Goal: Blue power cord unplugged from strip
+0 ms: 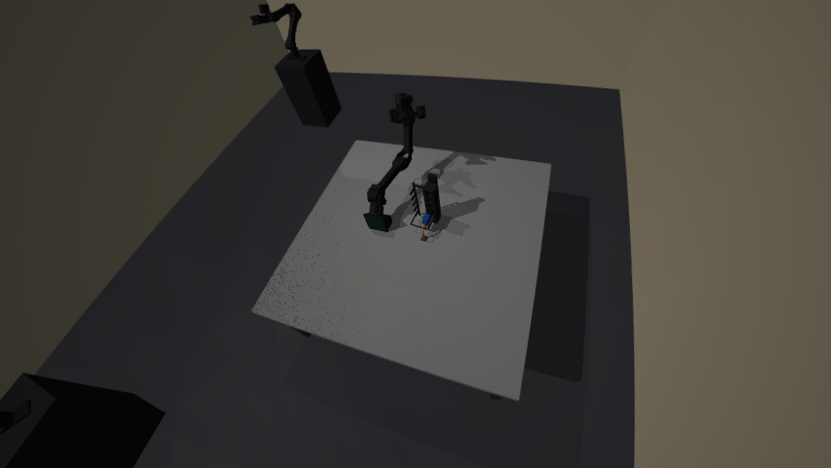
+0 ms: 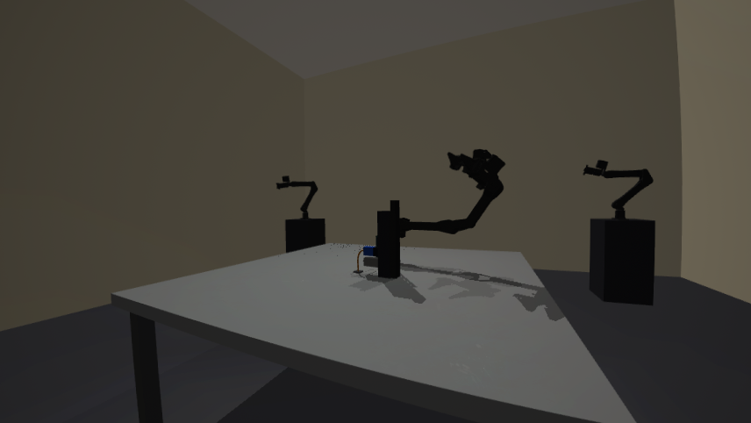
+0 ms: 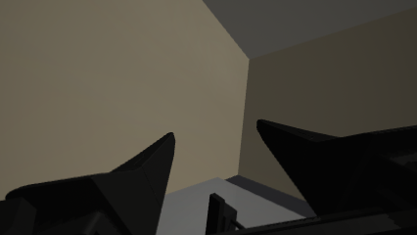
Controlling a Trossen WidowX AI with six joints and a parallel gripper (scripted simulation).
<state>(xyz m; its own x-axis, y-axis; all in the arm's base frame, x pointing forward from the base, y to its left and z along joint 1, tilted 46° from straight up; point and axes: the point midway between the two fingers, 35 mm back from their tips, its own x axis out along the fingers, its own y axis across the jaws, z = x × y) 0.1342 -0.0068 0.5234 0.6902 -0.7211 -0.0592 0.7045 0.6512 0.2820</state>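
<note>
Right now my gripper tip is 12 cm short of the blue plug, 30 cm to the left of it and 38 cm above it.
</note>
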